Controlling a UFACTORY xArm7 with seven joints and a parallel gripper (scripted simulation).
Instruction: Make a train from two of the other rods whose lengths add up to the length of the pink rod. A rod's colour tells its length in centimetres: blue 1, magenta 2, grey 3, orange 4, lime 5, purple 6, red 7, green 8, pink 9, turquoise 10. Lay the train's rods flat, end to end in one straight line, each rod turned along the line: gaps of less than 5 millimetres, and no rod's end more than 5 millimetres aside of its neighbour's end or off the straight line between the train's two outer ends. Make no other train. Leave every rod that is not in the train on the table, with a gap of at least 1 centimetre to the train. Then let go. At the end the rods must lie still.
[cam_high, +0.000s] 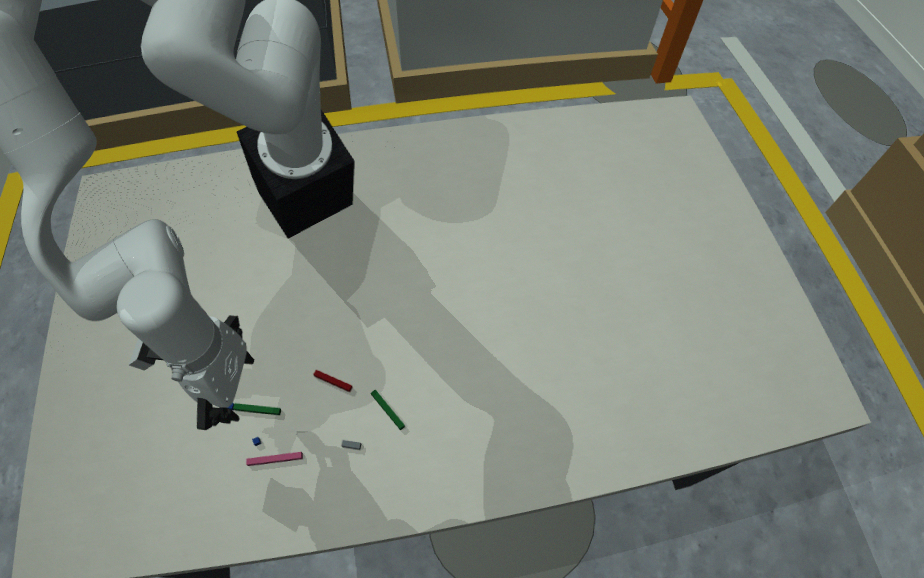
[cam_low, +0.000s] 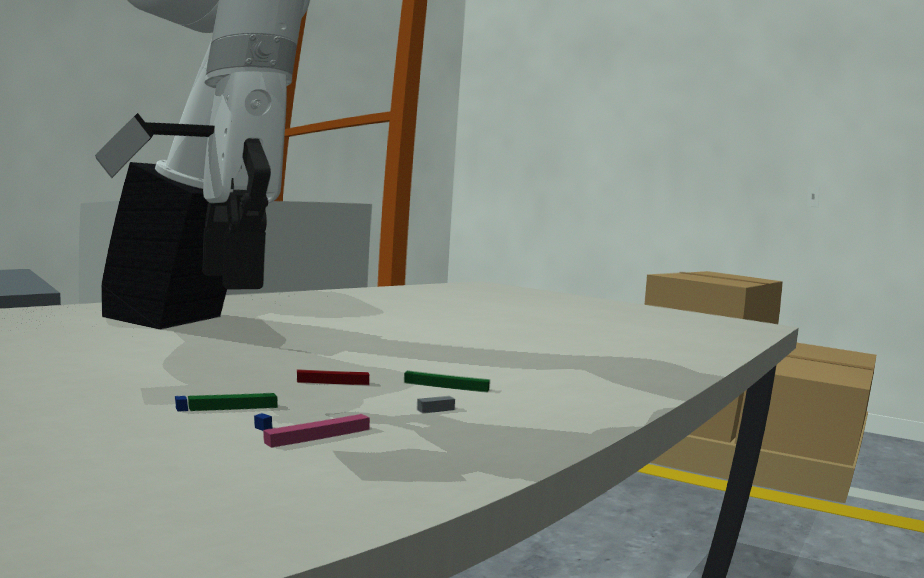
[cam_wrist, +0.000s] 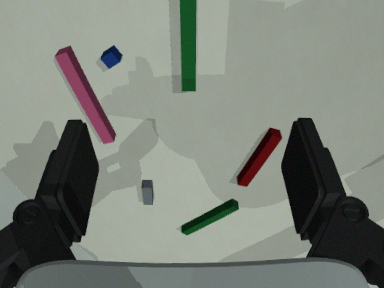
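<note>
My hand is 110 mm above the pink rod, 80 mm short of it and 40 mm to the right of it. Also, from my hand: grey rod 170 mm to the left, 110 mm below, 50 mm ahead; then red rod 120 mm to the left, 110 mm below, 50 mm behind.
</note>
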